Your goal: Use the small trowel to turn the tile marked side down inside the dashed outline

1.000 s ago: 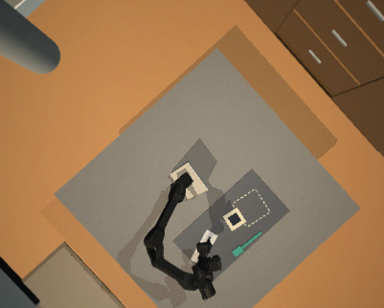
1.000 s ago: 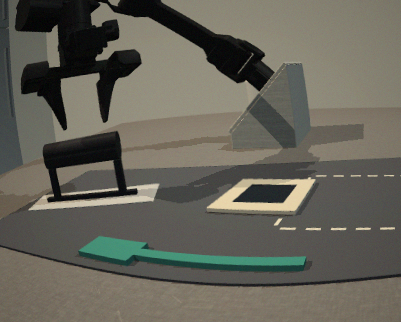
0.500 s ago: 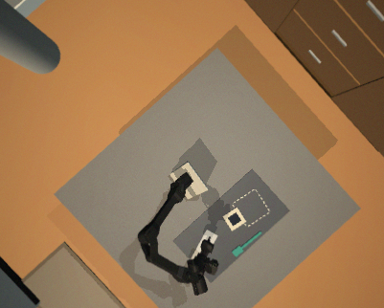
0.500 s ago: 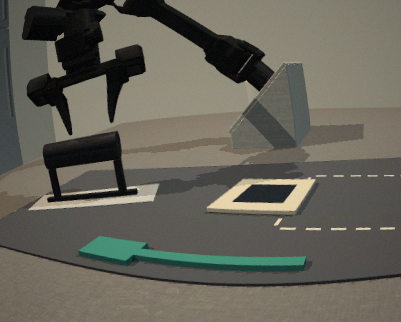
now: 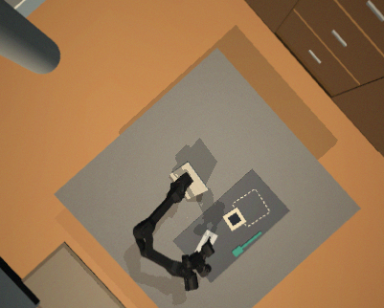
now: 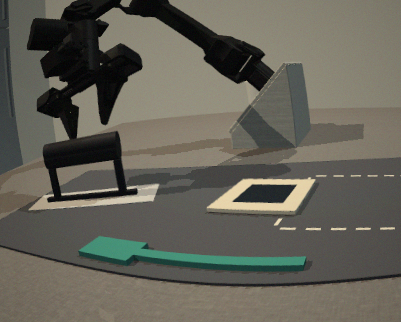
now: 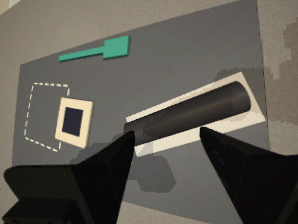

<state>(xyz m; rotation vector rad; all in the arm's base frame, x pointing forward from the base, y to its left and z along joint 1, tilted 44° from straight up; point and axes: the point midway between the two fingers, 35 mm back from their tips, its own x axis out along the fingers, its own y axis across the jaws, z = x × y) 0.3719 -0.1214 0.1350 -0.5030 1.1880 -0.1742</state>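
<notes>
Right now my gripper tip is 10 mm short of the dark mat, 200 mm to the right of it and 110 mm above it. The rest, counted from my gripper tip: trowel (150 mm ahead, 190 mm to the left, 90 mm below); tile (10 mm behind, 240 mm to the left, 90 mm below).
</notes>
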